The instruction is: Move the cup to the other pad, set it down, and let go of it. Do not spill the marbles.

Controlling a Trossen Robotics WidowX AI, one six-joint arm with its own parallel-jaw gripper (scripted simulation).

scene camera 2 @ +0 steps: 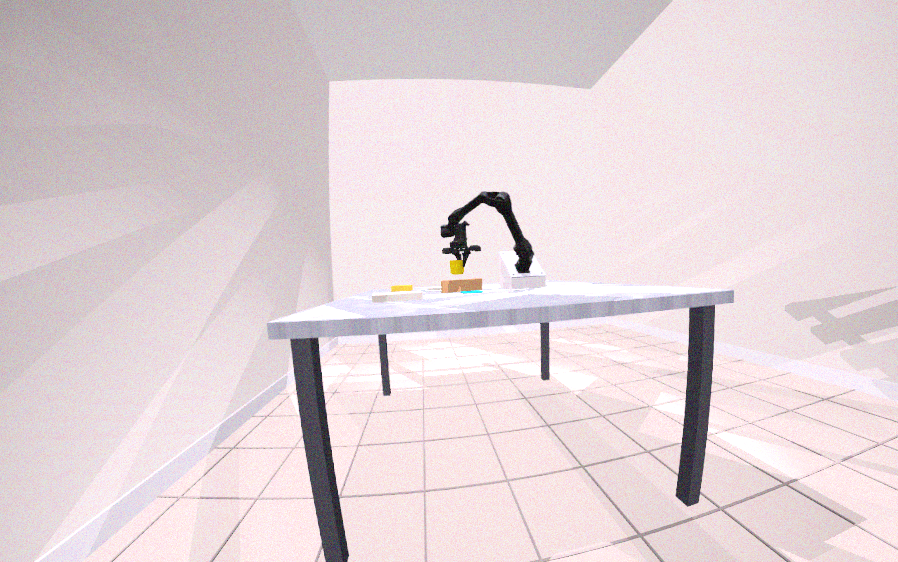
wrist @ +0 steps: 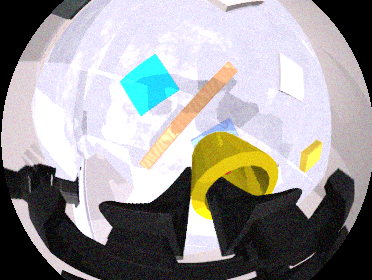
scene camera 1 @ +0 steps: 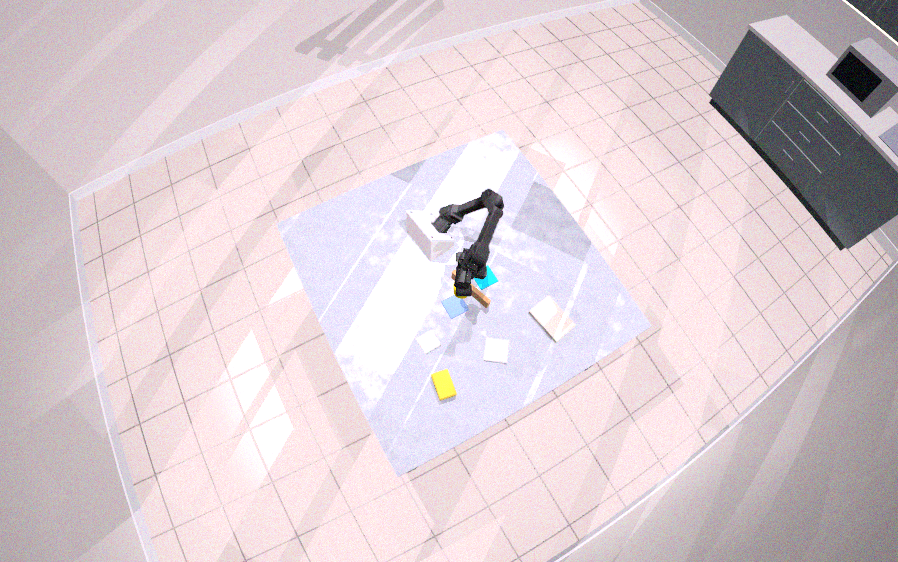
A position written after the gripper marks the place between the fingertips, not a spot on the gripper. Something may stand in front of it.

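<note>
The wrist view contains the gripper (wrist: 196,170), a yellow cup (wrist: 253,170) and a cyan pad (wrist: 147,85). A pale slab (scene camera 1: 551,318) is visible as well.
</note>
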